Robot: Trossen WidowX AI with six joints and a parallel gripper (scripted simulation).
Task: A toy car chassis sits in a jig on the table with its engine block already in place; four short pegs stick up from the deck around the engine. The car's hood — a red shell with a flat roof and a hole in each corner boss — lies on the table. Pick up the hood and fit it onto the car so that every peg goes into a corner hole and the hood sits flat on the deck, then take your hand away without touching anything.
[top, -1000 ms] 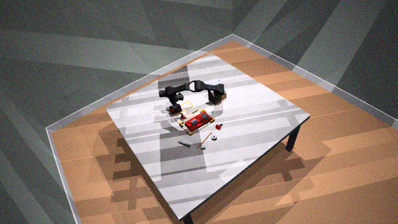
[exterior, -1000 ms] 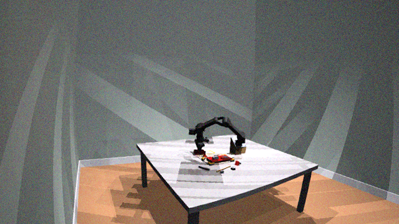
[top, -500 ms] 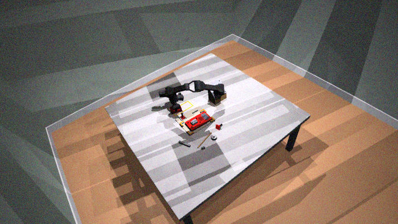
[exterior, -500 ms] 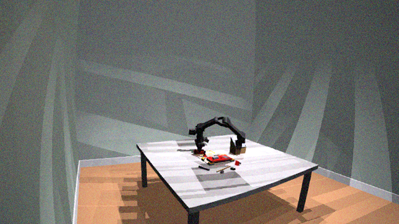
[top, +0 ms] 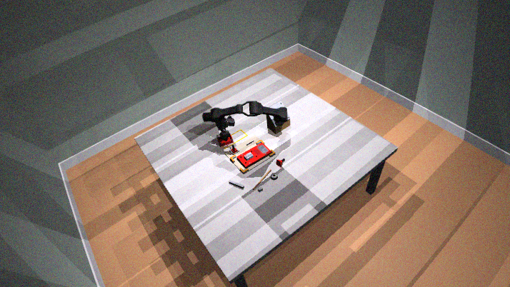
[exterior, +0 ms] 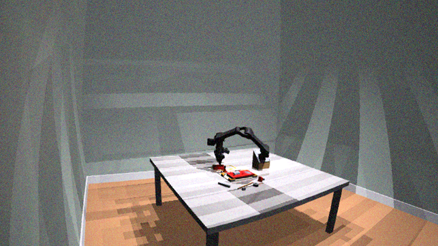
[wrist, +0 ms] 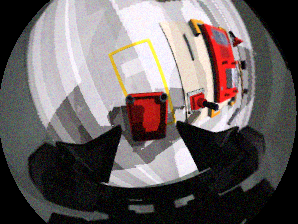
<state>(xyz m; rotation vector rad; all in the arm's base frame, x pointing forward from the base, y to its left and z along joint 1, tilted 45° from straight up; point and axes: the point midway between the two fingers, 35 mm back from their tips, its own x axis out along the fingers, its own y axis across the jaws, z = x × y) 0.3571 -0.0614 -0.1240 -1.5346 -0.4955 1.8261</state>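
My gripper tip is now 4 cm above the red hood. Round my gripper tip: grey engine block (25 cm to the left, 4 cm behind, 2 cm below); then grey bar (36 cm to the left, 13 cm ahead, 4 cm below); then wooden stick (42 cm to the left, 4 cm below, 1 cm behind).
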